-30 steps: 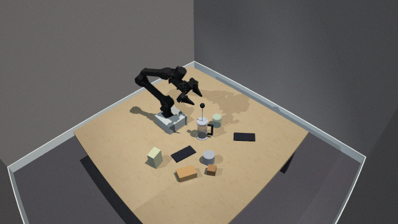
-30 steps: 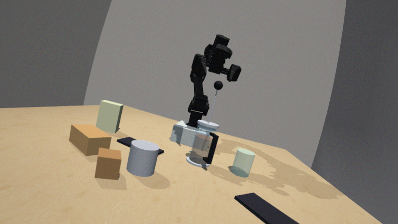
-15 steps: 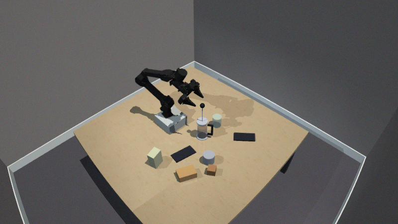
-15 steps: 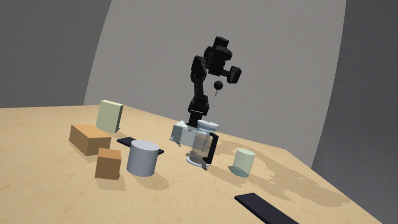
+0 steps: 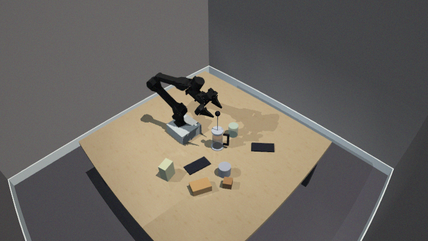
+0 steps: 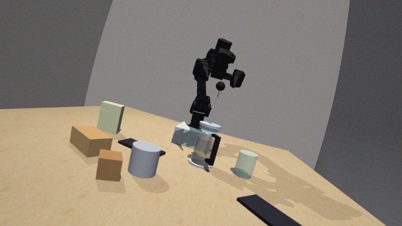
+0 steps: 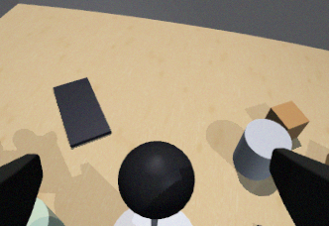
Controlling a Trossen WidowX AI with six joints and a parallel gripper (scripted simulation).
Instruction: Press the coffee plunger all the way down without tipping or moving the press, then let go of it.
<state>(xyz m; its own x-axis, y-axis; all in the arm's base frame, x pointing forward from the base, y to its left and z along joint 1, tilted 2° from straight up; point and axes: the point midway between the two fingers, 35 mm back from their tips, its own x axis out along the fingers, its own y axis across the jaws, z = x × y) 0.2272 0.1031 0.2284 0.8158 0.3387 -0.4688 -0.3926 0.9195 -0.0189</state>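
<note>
My gripper tip is 10 mm short of the glass coffee press, 10 mm to the right of it and 150 mm above it. Round my gripper tip: pale green cylinder: 30 mm behind, 150 mm to the left, 240 mm below.
</note>
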